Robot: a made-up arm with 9 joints.
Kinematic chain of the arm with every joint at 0, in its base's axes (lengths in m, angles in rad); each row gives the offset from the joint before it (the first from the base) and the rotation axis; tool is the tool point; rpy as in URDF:
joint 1: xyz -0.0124 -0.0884 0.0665 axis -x
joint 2: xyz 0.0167 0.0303 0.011 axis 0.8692 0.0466 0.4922
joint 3: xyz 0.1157 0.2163 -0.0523 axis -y
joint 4: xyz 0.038 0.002 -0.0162 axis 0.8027 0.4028 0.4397
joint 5: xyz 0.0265 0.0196 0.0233 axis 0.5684 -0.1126 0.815
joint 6: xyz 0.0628 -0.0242 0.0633 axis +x
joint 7: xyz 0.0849 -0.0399 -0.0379 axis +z
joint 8: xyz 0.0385 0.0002 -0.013 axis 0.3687 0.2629 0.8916
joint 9: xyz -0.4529 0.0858 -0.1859 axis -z
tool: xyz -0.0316 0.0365 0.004 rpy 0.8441 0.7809 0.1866
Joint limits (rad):
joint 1: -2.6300..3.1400
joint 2: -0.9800..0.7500
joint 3: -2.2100..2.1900
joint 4: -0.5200..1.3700
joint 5: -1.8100..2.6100
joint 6: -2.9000..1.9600
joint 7: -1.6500..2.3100
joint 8: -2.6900..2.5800
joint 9: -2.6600..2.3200
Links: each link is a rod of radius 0.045 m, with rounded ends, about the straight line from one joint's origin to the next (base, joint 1, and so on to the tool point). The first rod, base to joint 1, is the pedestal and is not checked.
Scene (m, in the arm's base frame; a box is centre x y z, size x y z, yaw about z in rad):
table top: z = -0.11
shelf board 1: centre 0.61 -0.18 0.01 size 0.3 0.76 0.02 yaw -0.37
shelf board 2: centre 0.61 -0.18 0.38 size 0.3 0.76 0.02 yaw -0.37
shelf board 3: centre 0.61 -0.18 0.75 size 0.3 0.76 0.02 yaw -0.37
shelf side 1: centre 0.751 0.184 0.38 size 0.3 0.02 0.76 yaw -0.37
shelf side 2: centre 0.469 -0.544 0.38 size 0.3 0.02 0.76 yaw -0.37
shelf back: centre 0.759 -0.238 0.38 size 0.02 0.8 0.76 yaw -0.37
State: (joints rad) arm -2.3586 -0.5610 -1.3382 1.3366 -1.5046 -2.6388 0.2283 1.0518 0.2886
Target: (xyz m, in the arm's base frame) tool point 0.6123 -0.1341 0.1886
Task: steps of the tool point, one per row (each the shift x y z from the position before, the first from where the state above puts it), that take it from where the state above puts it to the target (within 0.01 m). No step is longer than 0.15 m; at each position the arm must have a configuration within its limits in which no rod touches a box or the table.
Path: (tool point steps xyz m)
1: -0.0310 -0.0356 0.0043
2: -0.0487 0.0029 0.0038
3: -0.0684 0.0322 0.0023
4: -0.0883 0.0486 -0.0067
5: -0.1035 0.0512 -0.0256
6: 0.0701 -0.1054 -0.0800
7: 0.0303 -0.0568 -0.1058
8: -0.0077 -0.0043 -0.1006
9: -0.0401 0.0362 -0.0677
10: 0.0944 -0.0378 -0.0351
11: 0.0800 -0.0472 -0.0160
12: 0.0685 -0.0355 0.0148
13: 0.0620 0.0022 0.0363

